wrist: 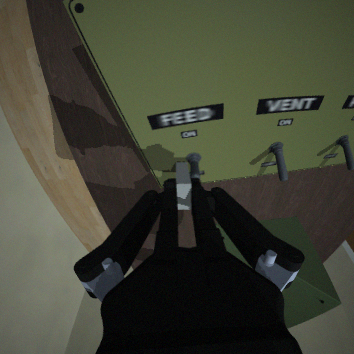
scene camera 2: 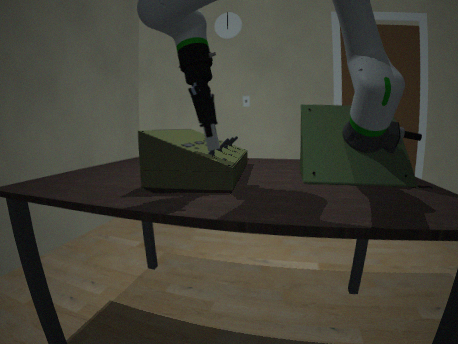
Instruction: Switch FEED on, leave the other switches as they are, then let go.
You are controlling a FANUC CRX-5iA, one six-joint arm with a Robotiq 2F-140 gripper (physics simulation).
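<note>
A green switch box stands on the table. The FEED switch is a grey lever below its label; it leans toward its lower, OFF end, its lower part partly hidden. The VENT switch and the PUMP switch also lean toward OFF. The BRAKE switch does not show in the wrist view. My gripper is shut and holds nothing. Its fingertips are low at the box's lower edge, close beside the FEED lever, on its left in the wrist view. I cannot tell whether they touch it.
A slanted green block stands on the dark table, right of the switch box in the scene view. A grey arm section stands in front of it. The table's edge lies left in the wrist view.
</note>
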